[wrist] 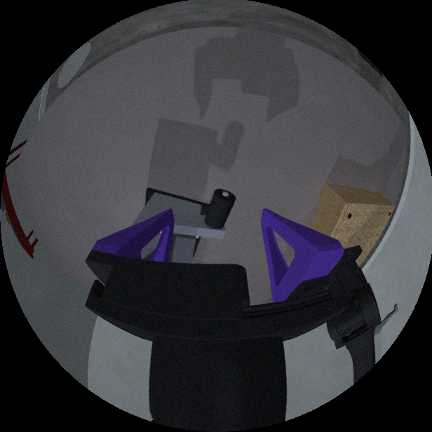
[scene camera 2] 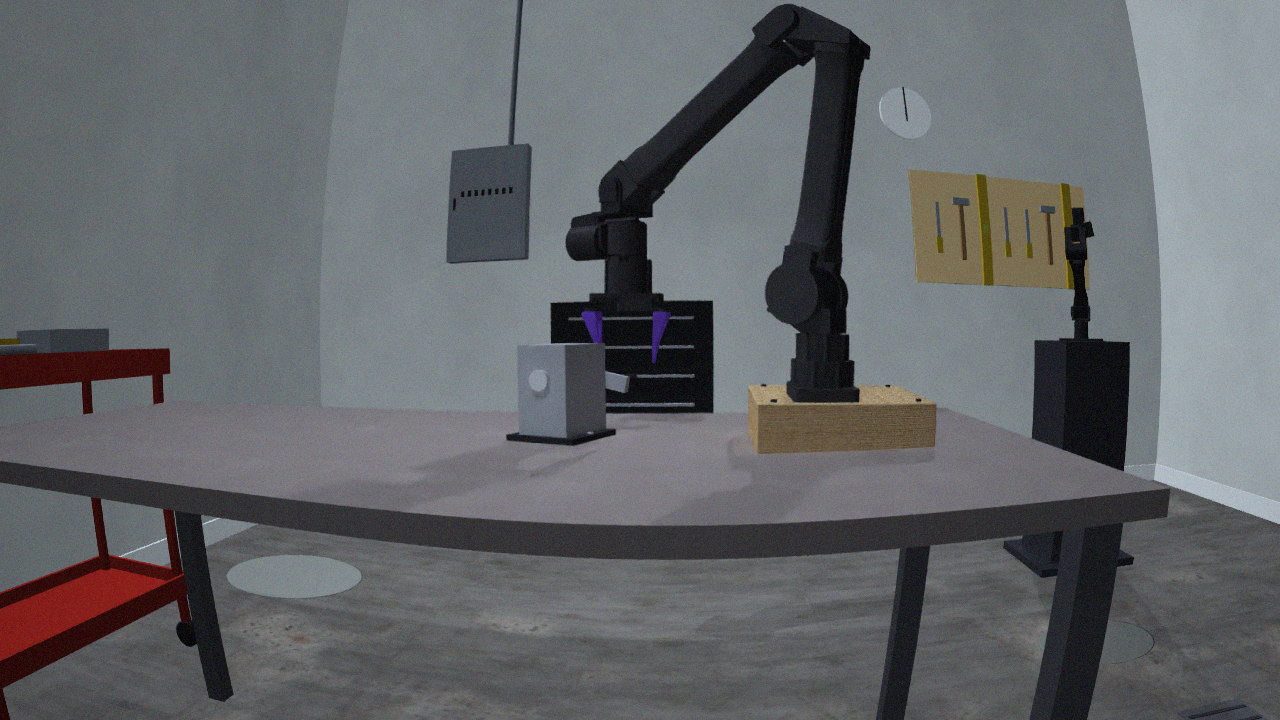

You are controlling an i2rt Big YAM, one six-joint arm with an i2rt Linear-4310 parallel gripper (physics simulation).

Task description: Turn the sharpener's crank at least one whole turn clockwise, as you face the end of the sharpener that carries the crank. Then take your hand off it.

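Where they show: gripper, between the fingertips: (scene camera 2: 626, 362); arm's base, origin of its link: (scene camera 2: 821, 397).
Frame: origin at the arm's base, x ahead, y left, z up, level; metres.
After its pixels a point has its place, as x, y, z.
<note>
The sharpener (scene camera 2: 562, 390) @(0.334, -0.015, 0.010) (wrist: 172, 209) is a light grey box on a thin black base on the table. Its light grey crank arm (scene camera 2: 617, 382) (wrist: 210, 232) sticks out to the right, tilted slightly down in the scene view. A black crank knob (wrist: 219, 212) shows near the arm's outer end in the wrist view. My gripper (scene camera 2: 627, 360) @(0.267, -0.168, 0.039) (wrist: 217, 214) is open and empty, pointing down with purple fingers. In the wrist view the knob appears between the spread fingers. In the scene view the right fingertip is slightly above the arm's end; the left fingertip is hidden behind the sharpener.
The wooden block (scene camera 2: 841, 429) @(-0.017, 0.073, -0.033) (wrist: 362, 220) under the arm's base stands on the table (scene camera 2: 671, 501) @(0.176, 0.340, -0.060) to the right. A red cart (scene camera 2: 85, 367) (wrist: 14, 215) stands at the left. A black drawer cabinet (scene camera 2: 693, 358) stands behind the table.
</note>
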